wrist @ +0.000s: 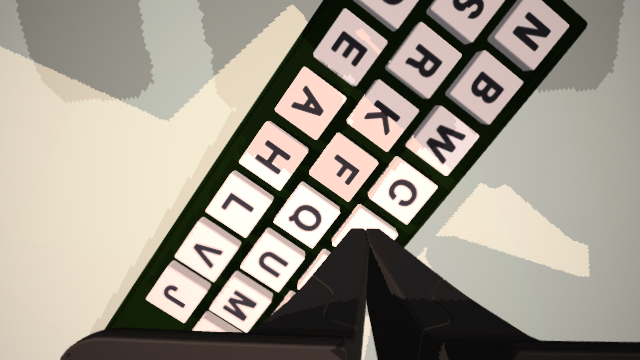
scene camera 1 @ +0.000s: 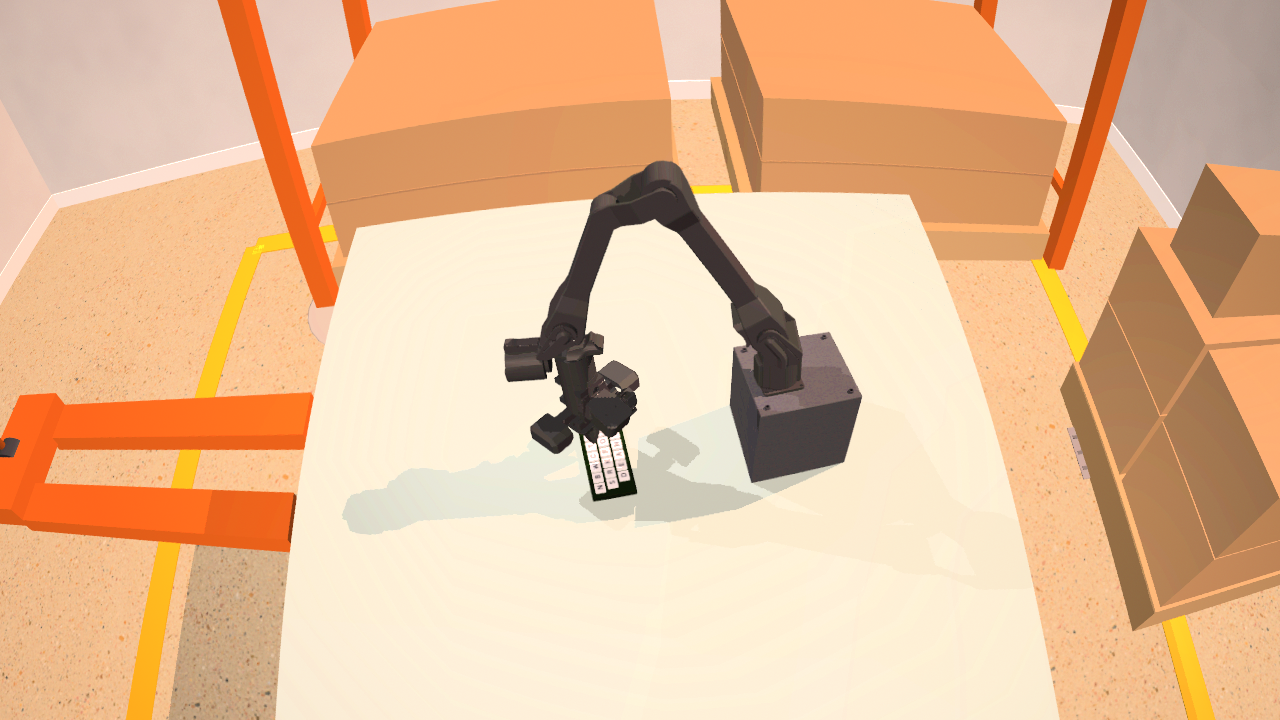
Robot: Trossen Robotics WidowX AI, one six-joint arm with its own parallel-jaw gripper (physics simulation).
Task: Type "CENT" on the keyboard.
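Places are measured from the arm's base along level axes (x ahead, y left, z up), in millimetres.
Pixels of known places: gripper, fingertip midpoint: [wrist: 364, 242] [scene camera 1: 593, 441]; arm's base at its link origin: [scene camera 1: 778, 379].
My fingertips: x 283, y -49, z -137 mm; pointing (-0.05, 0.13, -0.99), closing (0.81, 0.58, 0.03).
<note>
Ahead of a thing's pixels: the offset from my fingertips to its top centre. Level surfaces: height alone.
The dark green keyboard {13 mm right, 16 mm back, 15 mm down} [scene camera 1: 614, 494] [wrist: 131, 316] with white letter keys lies flat on the table, slanted in the wrist view. The C key {17 mm left, 5 mm ahead, 15 mm down} [wrist: 402, 192], E key {43 mm left, 36 mm back, 15 mm down} [wrist: 350, 50] and N key {79 mm left, 5 mm ahead, 15 mm down} [wrist: 531, 32] show in the wrist view; N is near the upper right end. A T key does not show there. My gripper [scene camera 1: 605, 435] [wrist: 364, 242] is shut and empty. In the wrist view its tips cover most of the key beside C in the same row, and further keys of that row are partly hidden. Whether the tips touch that key cannot be told.
The pale table {31 mm down} [scene camera 1: 501, 617] holds the arm's dark base box [scene camera 1: 796, 438], to the right of the keyboard. Large cardboard boxes [scene camera 1: 501, 116] [scene camera 1: 895, 134] stand behind the table. More boxes [scene camera 1: 1208, 429] stand at the right, and orange forks [scene camera 1: 179, 420] at the left.
</note>
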